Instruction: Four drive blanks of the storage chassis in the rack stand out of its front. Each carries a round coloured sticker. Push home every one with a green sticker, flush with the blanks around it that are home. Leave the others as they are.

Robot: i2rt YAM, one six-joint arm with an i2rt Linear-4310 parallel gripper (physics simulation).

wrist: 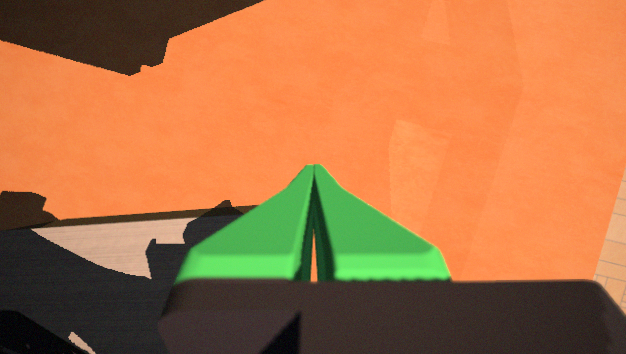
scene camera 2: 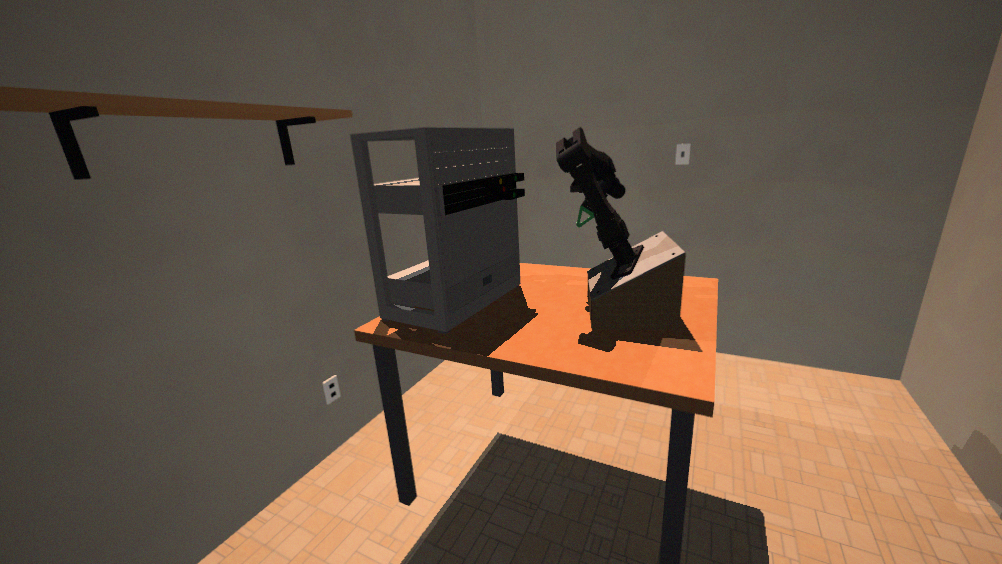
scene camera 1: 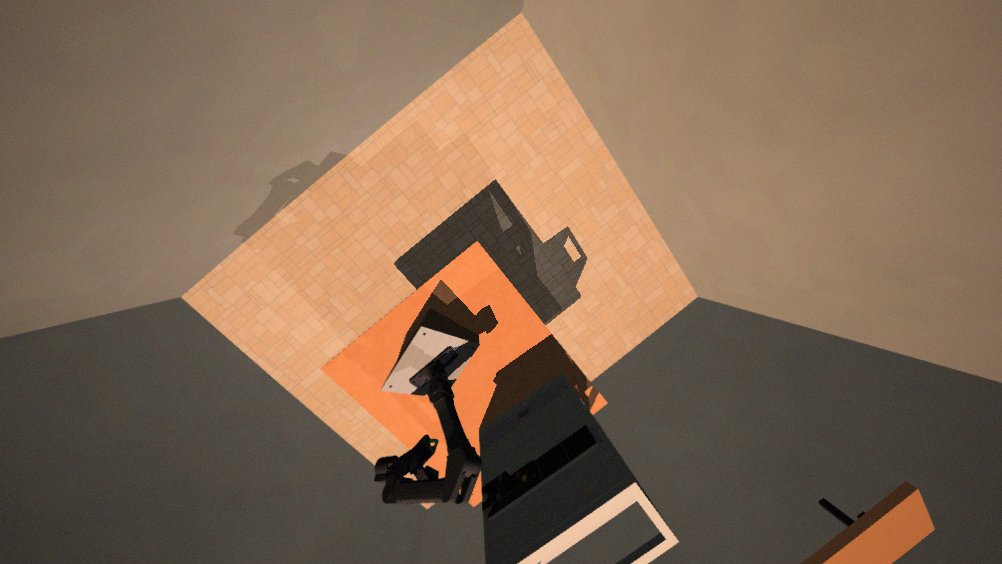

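The grey rack (scene camera 1: pixel 532 420) (scene camera 2: pixel 480 245) stands on the table and holds the black storage chassis (scene camera 1: pixel 562 456) (scene camera 2: pixel 466 198) in its upper part. At the chassis's far end in scene camera 2, an upper blank (scene camera 2: pixel 519 177) and a lower blank (scene camera 2: pixel 519 192) stick out plainly, with small green marks. Beside them are a yellow-orange sticker (scene camera 2: pixel 500 181) and a red sticker (scene camera 2: pixel 503 189); how far their blanks stand out is too small to tell. My gripper (scene camera 1: pixel 433 442) (scene camera 2: pixel 579 224) (wrist: pixel 313 177) is shut and empty, its green fingertips together, apart from the rack and pointing down over the table.
The arm stands on a wedge-shaped base (scene camera 1: pixel 413 350) (scene camera 2: pixel 636 318) on the orange table (scene camera 1: pixel 515 304) (scene camera 2: pixel 539 336) (wrist: pixel 280 100), facing the rack's front. A wall shelf (scene camera 1: pixel 887 528) (scene camera 2: pixel 182 105) hangs beyond the rack. Dark shadows fall on the table.
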